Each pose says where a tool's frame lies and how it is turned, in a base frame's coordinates. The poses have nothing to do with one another.
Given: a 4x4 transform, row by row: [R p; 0 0 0 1], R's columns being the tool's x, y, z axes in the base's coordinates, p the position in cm. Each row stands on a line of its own.
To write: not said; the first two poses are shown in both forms.
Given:
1:
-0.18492 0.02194 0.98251 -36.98
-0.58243 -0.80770 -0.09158 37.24
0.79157 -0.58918 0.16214 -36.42
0 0 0 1
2:
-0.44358 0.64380 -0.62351 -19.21
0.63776 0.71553 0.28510 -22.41
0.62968 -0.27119 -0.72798 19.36
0 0 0 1
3:
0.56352 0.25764 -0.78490 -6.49
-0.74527 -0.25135 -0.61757 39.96
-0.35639 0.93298 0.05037 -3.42
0 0 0 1
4:
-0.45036 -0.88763 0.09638 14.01
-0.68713 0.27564 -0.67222 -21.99
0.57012 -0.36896 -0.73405 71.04
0 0 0 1
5:
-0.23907 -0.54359 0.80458 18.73
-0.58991 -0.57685 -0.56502 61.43
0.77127 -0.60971 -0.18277 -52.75
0 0 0 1
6:
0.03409 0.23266 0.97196 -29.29
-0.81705 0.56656 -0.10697 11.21
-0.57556 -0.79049 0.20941 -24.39
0 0 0 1
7:
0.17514 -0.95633 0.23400 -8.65
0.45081 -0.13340 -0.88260 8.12
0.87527 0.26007 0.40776 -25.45
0 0 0 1
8:
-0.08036 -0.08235 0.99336 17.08
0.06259 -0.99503 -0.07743 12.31
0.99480 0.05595 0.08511 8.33
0 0 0 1
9:
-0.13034 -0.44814 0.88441 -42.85
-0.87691 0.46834 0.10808 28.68
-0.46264 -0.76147 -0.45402 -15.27
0 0 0 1
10:
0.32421 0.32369 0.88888 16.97
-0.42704 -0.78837 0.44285 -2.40
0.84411 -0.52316 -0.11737 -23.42
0 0 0 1
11:
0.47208 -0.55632 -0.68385 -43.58
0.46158 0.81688 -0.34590 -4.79
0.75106 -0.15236 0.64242 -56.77
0 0 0 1
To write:
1: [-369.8 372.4 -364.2 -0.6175 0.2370 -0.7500 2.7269]
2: [-192.1 -224.1 193.6 -0.4057 -0.9140 -0.0044 2.3862]
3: [-64.9 399.6 -34.2 0.8179 -0.2260 -0.5290 1.8952]
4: [140.1 -219.9 710.4 0.5078 -0.7933 0.3358 2.8384]
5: [187.3 614.3 -527.5 -0.6167 0.4597 -0.6391 3.1053]
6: [-292.9 112.1 -243.9 -0.3433 0.7773 -0.5272 1.6659]
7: [-86.5 81.2 -254.5 0.5943 -0.3335 0.7318 1.8496]
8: [170.8 123.1 83.3 0.6771 -0.0073 0.7358 3.0429]
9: [-428.5 286.8 -152.7 -0.5239 0.8116 -0.2583 2.1628]
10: [169.7 -24.0 -234.2 -0.7891 0.0366 -0.6132 2.4829]
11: [-435.8 -47.9 -567.7 0.1094 -0.8107 0.5751 1.0864]
